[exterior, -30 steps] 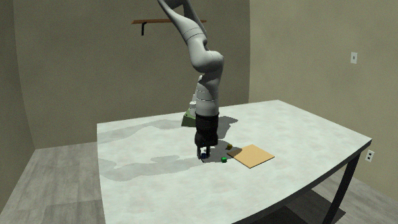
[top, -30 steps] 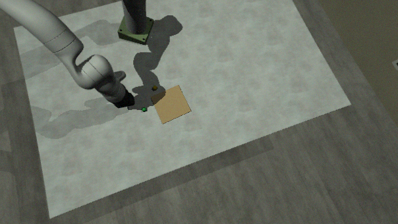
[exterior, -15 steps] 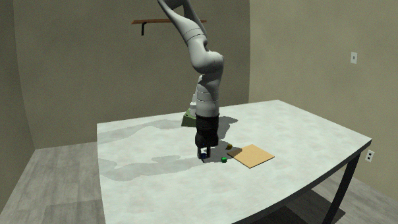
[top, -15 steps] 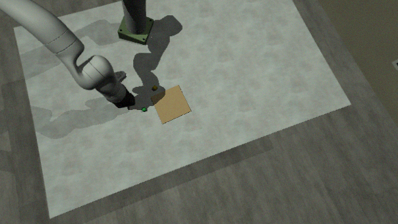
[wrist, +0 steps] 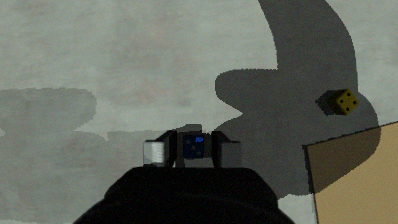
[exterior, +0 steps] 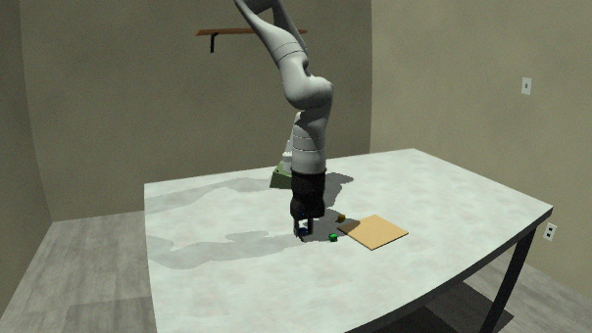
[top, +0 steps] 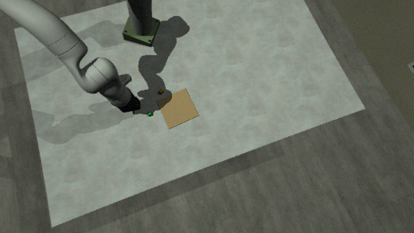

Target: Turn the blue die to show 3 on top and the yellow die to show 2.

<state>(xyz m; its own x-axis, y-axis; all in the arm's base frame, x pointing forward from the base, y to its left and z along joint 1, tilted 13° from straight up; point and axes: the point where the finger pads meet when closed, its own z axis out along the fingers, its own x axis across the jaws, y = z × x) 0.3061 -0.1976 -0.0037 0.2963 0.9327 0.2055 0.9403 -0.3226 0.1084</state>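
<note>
Right now my hand is 10 mm above the blue die. The rest, counted from my hand: yellow die (130 mm to the left, 10 mm below); tan mat (150 mm to the left, 110 mm ahead, 20 mm below); green die (70 mm ahead, 40 mm to the left, 10 mm below).
</note>
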